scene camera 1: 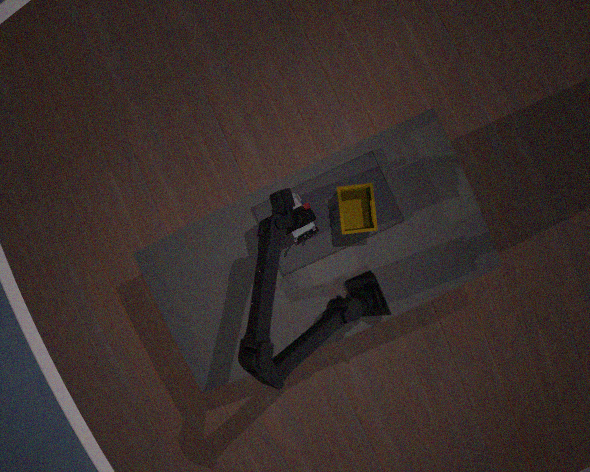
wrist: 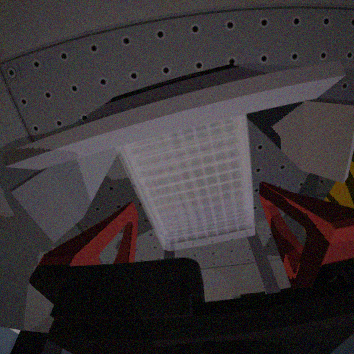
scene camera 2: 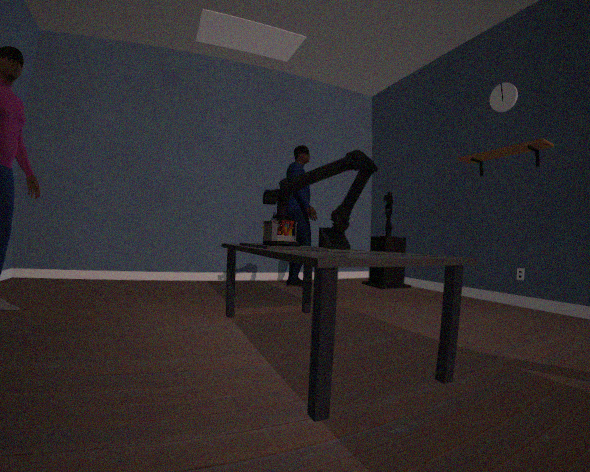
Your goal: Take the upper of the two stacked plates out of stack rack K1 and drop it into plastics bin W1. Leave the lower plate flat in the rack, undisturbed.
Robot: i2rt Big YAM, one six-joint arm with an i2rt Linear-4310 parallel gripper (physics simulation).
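Frame: origin at the arm's base, x down, y right, z back, level; millimetres.
Seen in the pictures: gripper, fingertip midpoint: point(wrist: 195, 198) point(scene camera 2: 281, 235); arm's base at its link origin: point(scene camera 1: 366, 297) point(scene camera 2: 334, 236).
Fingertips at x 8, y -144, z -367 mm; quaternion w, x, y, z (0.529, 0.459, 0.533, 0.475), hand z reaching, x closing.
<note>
Offsets run from my fingertips to a thing's top centre. "spot": to the spot under its first point. Level surfaces: height alone.
A whitish plate with a grid of wells @(spot: dz -16, dx -1, dy -2 mm) point(wrist: 192, 182) lies in stack rack K1 @(dz -3, dx -70, dy +1 mm) point(scene camera 1: 304, 229) point(scene camera 2: 270, 232) point(wrist: 295, 89), between the rack's long wall and pale corner blocks. The dark view does not show clearly where the upper plate ends and the lower plate begins. My gripper point(wrist: 195, 198) is open and empty, its red fingers standing on either side of the plate stack, apart from it in the wrist view. In the overhead view the wrist hangs over the rack and hides much of it. Plastics bin W1 @(dz +39, dx -50, dy +220 mm) point(scene camera 1: 358, 231) point(wrist: 342, 193) is yellow, open-topped and stands beside the rack; no plate shows inside it.
A perforated board @(dz +18, dx +50, dy +117 mm) point(scene camera 1: 375, 160) point(wrist: 145, 57) lies under the rack and bin on the grey table @(dx +63 mm) point(scene camera 1: 170, 280) point(scene camera 2: 395, 258). The arm's base point(scene camera 1: 367, 294) point(scene camera 2: 333, 238) stands at the table's other long side. A person in blue point(scene camera 2: 299, 200) is beyond the table.
</note>
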